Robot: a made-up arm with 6 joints.
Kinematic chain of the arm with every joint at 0, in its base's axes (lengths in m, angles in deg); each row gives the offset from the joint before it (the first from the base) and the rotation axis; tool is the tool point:
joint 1: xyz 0 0 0.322 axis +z
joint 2: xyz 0 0 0 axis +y
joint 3: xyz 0 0 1.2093 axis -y
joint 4: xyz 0 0 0 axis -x
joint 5: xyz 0.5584 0 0 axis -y
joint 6: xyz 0 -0.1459 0 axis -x
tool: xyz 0 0 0
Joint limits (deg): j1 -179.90..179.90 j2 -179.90..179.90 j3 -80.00..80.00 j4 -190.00..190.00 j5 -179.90..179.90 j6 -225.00..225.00
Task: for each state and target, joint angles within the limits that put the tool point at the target. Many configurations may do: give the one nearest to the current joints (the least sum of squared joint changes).
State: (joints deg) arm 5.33 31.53 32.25 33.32 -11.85 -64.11
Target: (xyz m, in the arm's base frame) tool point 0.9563 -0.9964 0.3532
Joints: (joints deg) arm -40.62 64.69 -1.22 23.67 -11.85 -64.11
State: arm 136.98 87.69 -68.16 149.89 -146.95 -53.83
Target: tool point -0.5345 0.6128 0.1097
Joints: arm 122.40 80.70 -61.00 147.45 -146.95 -53.83
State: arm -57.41 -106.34 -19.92 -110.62 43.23 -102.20
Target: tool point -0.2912 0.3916 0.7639
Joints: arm -50.03 -58.57 -63.30 -101.20 43.23 -102.20
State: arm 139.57 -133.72 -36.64 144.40 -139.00 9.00
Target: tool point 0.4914 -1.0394 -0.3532
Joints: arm 120.95 -145.76 -10.12 140.80 -139.00 9.00
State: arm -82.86 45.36 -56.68 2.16 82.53 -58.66
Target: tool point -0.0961 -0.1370 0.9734
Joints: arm -66.67 1.90 -80.00 -12.39 82.53 -58.66
